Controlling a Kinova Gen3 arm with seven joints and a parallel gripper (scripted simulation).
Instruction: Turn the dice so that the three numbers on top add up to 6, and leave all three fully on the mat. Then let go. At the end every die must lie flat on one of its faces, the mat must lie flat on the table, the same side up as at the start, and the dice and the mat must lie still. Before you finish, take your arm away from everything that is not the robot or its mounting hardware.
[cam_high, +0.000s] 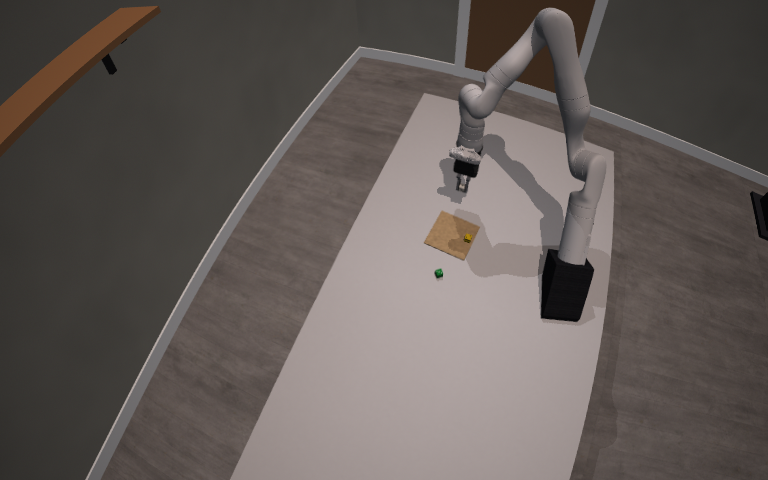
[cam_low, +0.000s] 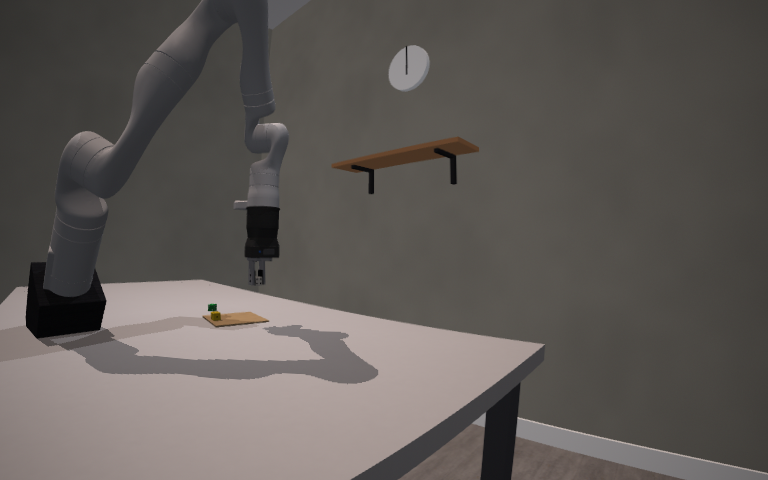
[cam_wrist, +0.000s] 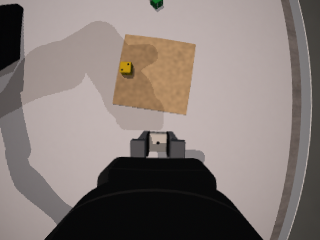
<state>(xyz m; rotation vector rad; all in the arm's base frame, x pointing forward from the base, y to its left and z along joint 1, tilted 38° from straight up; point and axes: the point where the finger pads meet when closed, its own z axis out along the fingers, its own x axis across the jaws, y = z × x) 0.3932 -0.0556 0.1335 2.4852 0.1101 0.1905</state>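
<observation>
Right now the tan mat is 1 cm behind my hand, 11 cm to the left of it and 12 cm below it. Round my hand: green die (2 cm behind, 26 cm to the left, 11 cm below); then yellow die (6 cm behind, 11 cm to the left, 11 cm below); then white die (1 cm below).
</observation>
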